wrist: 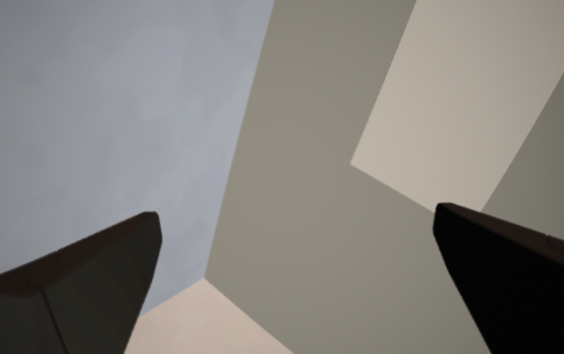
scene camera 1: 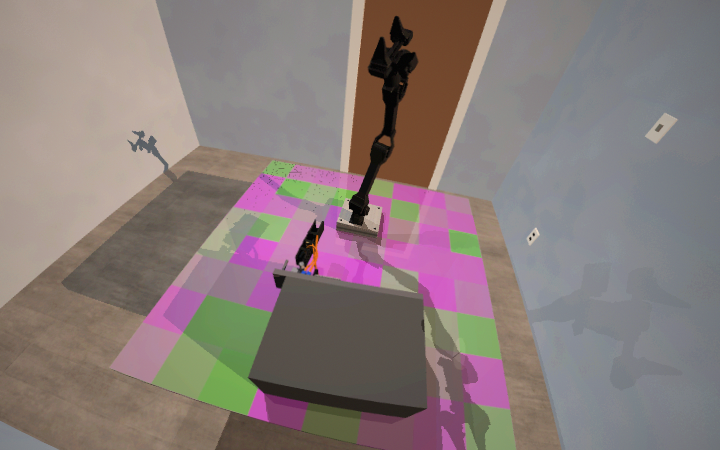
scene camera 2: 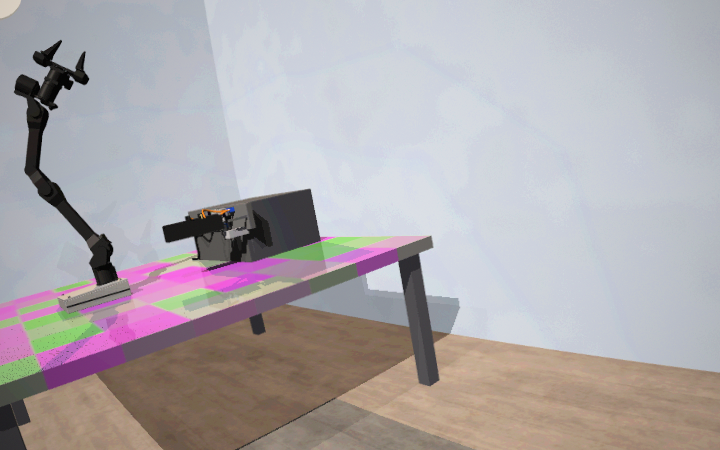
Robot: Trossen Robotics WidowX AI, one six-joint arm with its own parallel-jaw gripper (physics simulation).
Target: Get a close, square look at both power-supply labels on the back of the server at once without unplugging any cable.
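Pixels of known places: gripper, between the fingertips: (wrist: 298, 222) (scene camera 1: 389, 26) (scene camera 2: 73, 45); arm's base, origin of its link: (scene camera 1: 356, 219) (scene camera 2: 107, 282).
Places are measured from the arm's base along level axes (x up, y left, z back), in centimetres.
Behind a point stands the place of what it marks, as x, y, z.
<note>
The server (scene camera 1: 345, 339) @(15.8, 8.2, -63.3) (scene camera 2: 286, 222) @(5.6, -13.6, -64.4) is a dark grey box on the table. Its back faces the arm's base. A black cable-management arm (scene camera 1: 306, 252) @(14.4, -12.1, -36.6) (scene camera 2: 185, 230) @(11.5, -14.9, -25.6) sticks out from the back, with orange cables (scene camera 1: 316, 255) @(15.9, -7.9, -38.0) (scene camera 2: 213, 211) @(15.2, -8.1, -39.4) and small blue and grey parts beside it. The power-supply labels cannot be made out in any view. My gripper (scene camera 1: 388, 29) @(79.1, 1.9, -4.8) (scene camera 2: 72, 46) @(79.1, 1.9, -4.8) (wrist: 298, 222) @(79.1, 1.9, -4.8) is open and empty, raised high above the arm's base and far from the server, its fingers pointing upward. The server does not show in the wrist view.
The arm's base plate (scene camera 1: 346, 228) @(-2.3, -3.8, -5.0) (scene camera 2: 95, 298) @(-2.6, -9.1, 6.2) sits on the pink and green checkered table (scene camera 1: 475, 335) @(-4.7, 56.4, -43.8) (scene camera 2: 415, 246) @(-6.3, -63.6, -78.0), behind the server in scene camera 1. A brown door (scene camera 1: 435, 79) is beyond the arm. The wrist view shows blue wall (wrist: 115, 100) and grey-green ceiling (wrist: 300, 125).
</note>
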